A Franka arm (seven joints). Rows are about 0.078 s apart.
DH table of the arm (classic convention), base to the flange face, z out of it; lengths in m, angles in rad. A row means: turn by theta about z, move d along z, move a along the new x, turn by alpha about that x. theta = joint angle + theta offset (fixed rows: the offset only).
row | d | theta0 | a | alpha
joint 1 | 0.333 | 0 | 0 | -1.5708
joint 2 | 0 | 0 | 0 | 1.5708
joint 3 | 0.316 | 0 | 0.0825 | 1.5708
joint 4 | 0 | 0 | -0.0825 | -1.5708
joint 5 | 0.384 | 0 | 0 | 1.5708
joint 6 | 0 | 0 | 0.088 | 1.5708
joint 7 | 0.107 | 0 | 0 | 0
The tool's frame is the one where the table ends.
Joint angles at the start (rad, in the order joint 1, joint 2, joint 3, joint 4, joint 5, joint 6, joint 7):
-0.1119 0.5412 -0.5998 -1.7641 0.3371 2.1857 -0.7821
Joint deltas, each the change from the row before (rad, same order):
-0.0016 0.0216 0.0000 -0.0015 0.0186 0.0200 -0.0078
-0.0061 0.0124 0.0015 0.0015 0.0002 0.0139 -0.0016
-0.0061 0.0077 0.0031 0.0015 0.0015 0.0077 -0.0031
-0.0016 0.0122 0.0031 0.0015 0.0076 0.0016 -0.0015
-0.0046 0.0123 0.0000 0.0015 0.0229 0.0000 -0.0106
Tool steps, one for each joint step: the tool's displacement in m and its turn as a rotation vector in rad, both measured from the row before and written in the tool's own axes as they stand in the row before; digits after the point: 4 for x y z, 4 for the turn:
0.0004 0.0017 0.0111 -0.0016 0.0020 0.0048
-0.0007 0.0036 0.0055 -0.0091 -0.0013 0.0027
-0.0005 0.0023 0.0037 -0.0033 -0.0002 0.0007
0.0006 -0.0008 0.0067 0.0047 -0.0054 0.0014
-0.0013 0.0019 0.0065 0.0126 0.0019 0.0074

